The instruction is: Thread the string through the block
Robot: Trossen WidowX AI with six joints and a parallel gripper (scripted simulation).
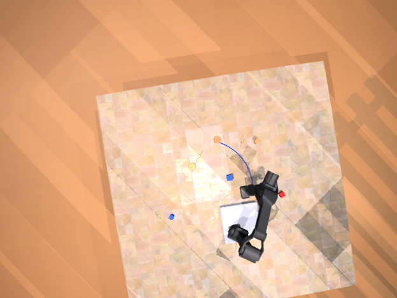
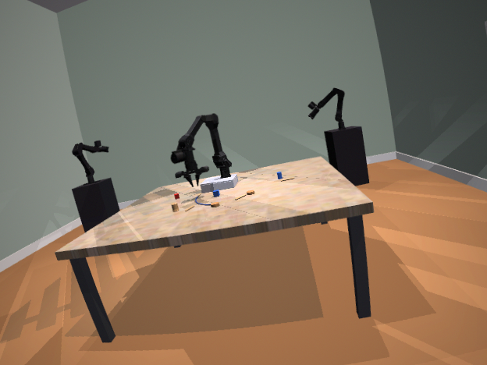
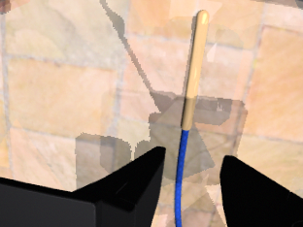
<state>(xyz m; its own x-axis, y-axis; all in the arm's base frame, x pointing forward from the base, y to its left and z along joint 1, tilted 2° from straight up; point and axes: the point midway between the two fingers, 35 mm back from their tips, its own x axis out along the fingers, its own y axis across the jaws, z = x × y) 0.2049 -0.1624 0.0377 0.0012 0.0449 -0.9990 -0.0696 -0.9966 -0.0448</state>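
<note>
Now: gripper tip 60 mm above the thin wooden stick and 20 mm past it. From my gripper tip the other things lie so: blue cube (120 mm to the left, 80 mm ahead, 50 mm below); then red cube (140 mm to the right, 90 mm behind, 50 mm below); then wooden block (230 mm ahead, 80 mm to the right, 40 mm below).
</note>
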